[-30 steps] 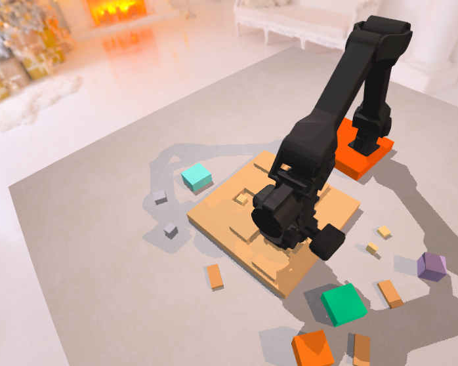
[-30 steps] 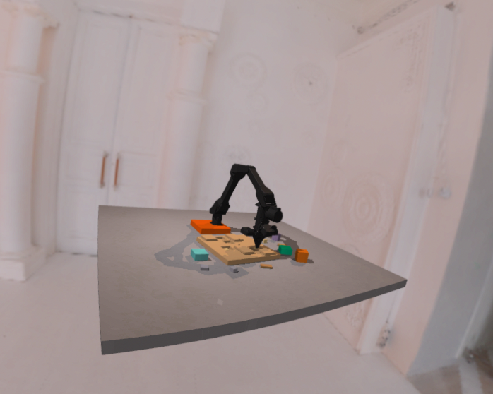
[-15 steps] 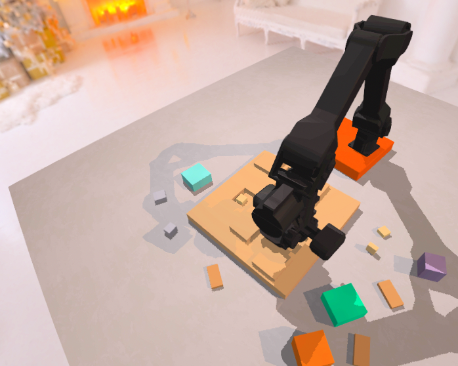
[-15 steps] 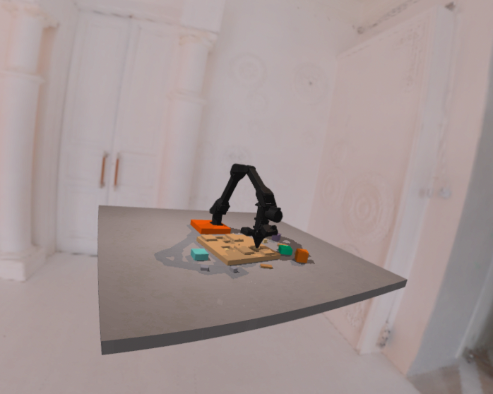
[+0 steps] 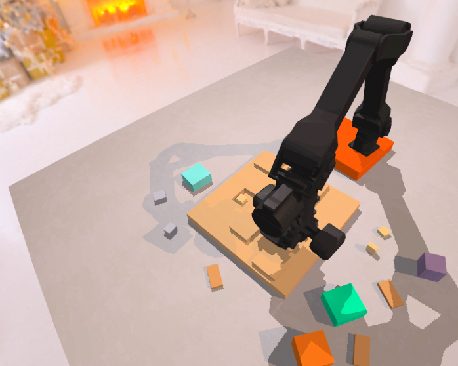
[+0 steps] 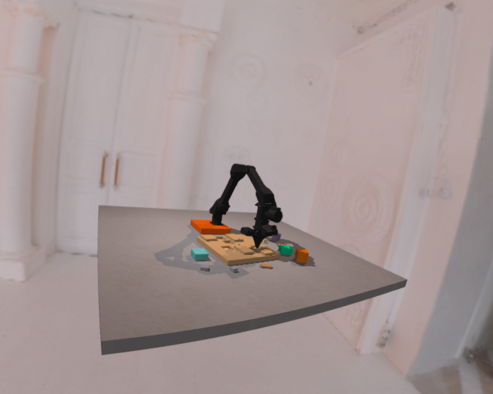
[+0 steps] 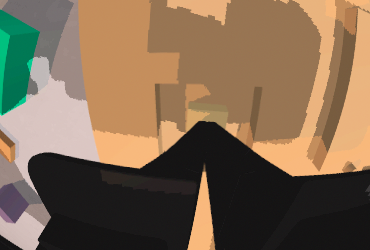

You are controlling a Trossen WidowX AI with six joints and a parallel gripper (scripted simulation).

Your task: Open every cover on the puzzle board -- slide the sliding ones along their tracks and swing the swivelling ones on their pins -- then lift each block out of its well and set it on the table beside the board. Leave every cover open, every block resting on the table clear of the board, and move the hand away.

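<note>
Now: gripper tip 5 cm short of the cyan block, 31 cm to the left of it and 1 cm above it. Also, from my gripper tip: orange block (13 cm ahead, 17 cm to the left, 1 cm above); purple cube (17 cm behind, 23 cm to the left); green block (2 cm ahead, 16 cm to the left, 1 cm below).
</note>
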